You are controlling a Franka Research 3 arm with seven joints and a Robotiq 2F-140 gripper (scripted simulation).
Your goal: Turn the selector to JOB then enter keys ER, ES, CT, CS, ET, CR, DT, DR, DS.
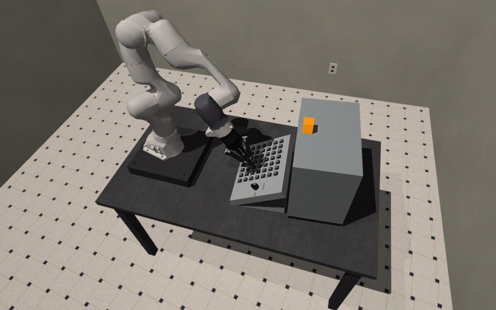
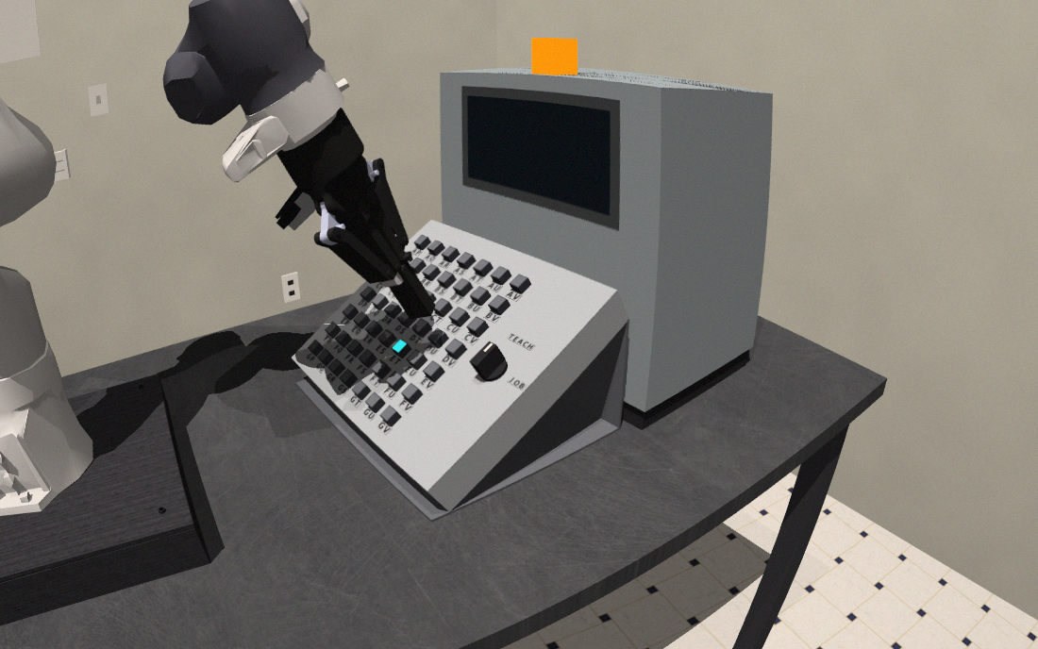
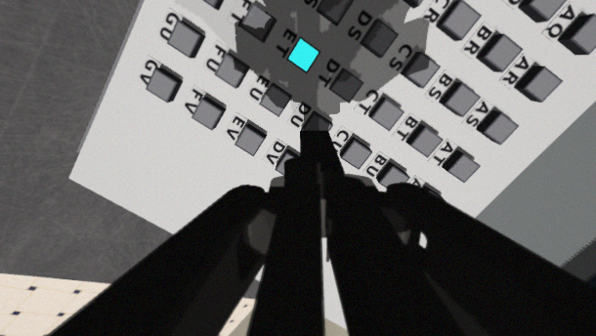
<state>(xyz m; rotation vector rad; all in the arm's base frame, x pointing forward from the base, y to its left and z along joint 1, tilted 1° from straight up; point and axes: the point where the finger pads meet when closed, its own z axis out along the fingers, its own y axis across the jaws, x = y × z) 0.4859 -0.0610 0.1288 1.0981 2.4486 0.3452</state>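
Right now the black selector knob is 80 mm to the right of my hand, 60 mm below it and 50 mm ahead of it. Round my hand: grey keypad console 100 mm below, 60 mm ahead, 30 mm to the left.
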